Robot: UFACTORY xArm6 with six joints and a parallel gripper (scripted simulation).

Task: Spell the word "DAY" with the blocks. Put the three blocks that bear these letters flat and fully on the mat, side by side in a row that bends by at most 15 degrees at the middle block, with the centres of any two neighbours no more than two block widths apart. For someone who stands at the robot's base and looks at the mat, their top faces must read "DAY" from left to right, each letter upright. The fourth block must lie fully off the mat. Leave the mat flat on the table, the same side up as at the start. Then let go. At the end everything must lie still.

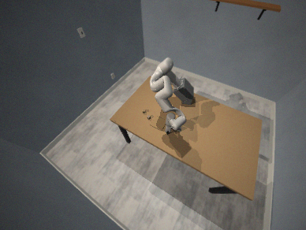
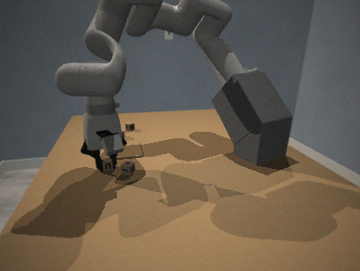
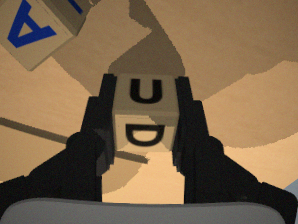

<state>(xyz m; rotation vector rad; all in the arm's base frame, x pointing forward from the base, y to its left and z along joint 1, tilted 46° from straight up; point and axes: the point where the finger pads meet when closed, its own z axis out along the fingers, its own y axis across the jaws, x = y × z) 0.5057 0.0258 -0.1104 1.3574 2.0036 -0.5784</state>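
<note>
My gripper is now 50 mm past the thin tan mat, 130 mm to the left of it and 20 mm above it.
</note>
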